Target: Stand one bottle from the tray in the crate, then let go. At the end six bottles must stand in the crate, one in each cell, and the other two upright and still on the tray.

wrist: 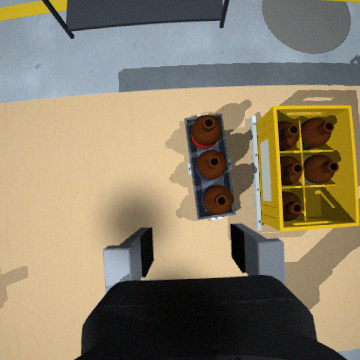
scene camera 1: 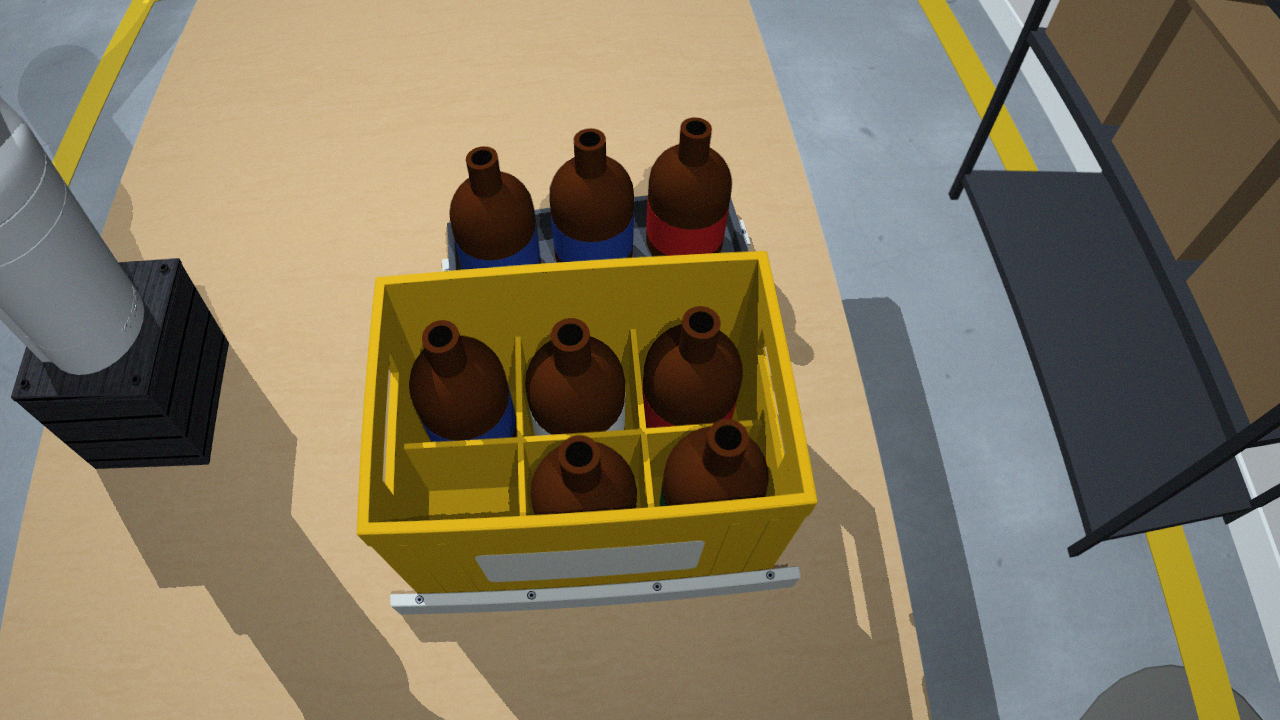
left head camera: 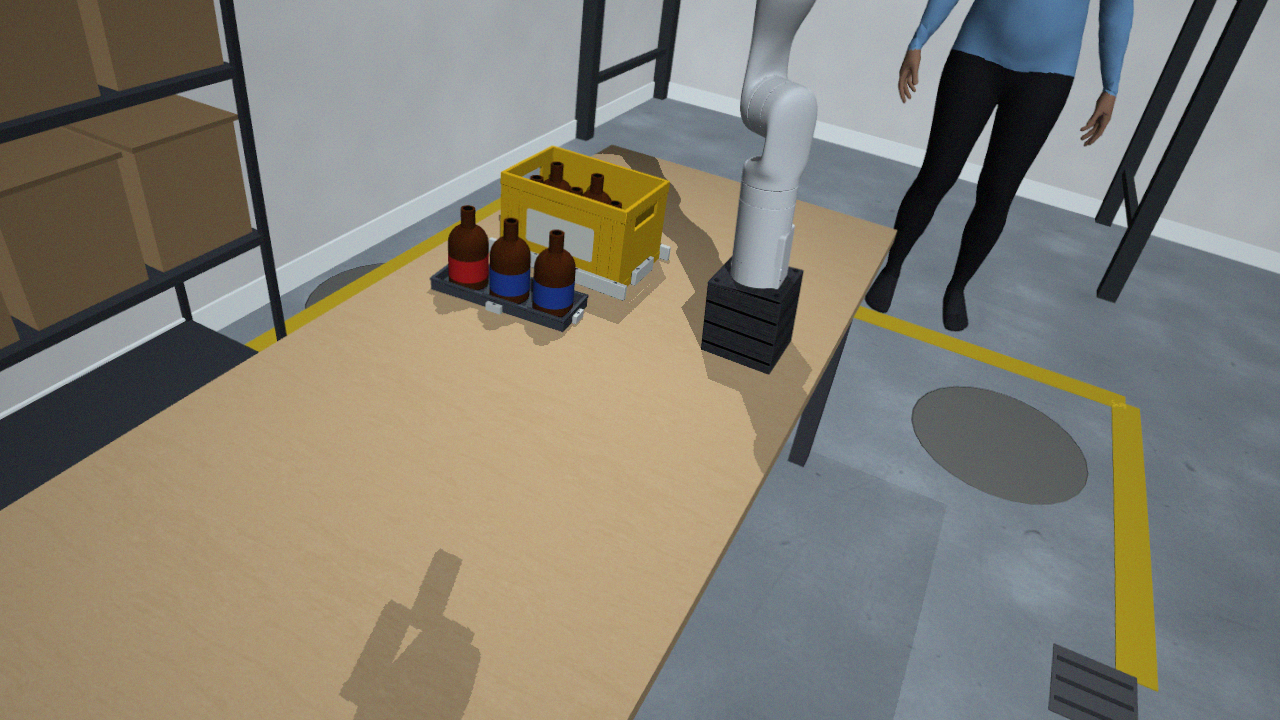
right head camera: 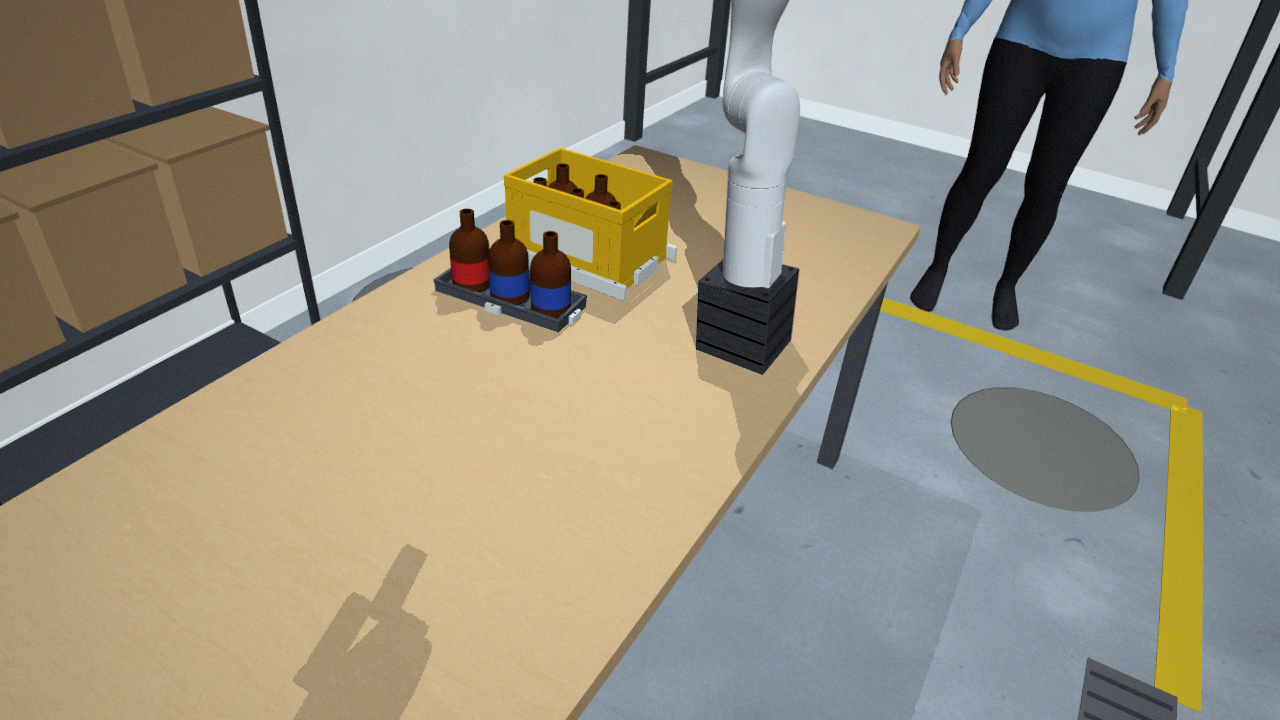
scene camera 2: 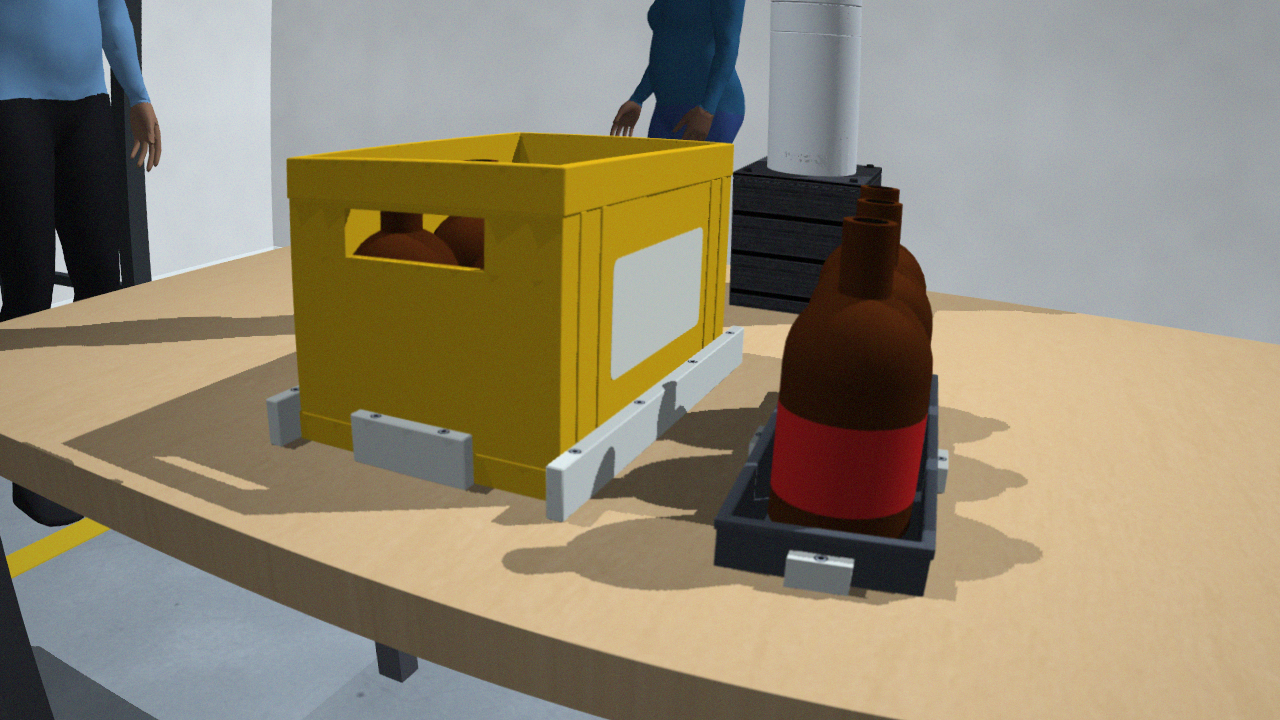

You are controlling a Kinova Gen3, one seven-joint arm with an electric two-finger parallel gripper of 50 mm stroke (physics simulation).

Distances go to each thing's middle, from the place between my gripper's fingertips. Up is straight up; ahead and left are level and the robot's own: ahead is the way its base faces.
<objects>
The yellow crate (scene camera 2: 605, 257) is 60 mm ahead of my hand, 290 mm to the right of it and 490 mm below it. Round my hand: dark tray (scene camera 2: 746, 539) 90 mm ahead, 70 mm to the right, 570 mm below.
</objects>
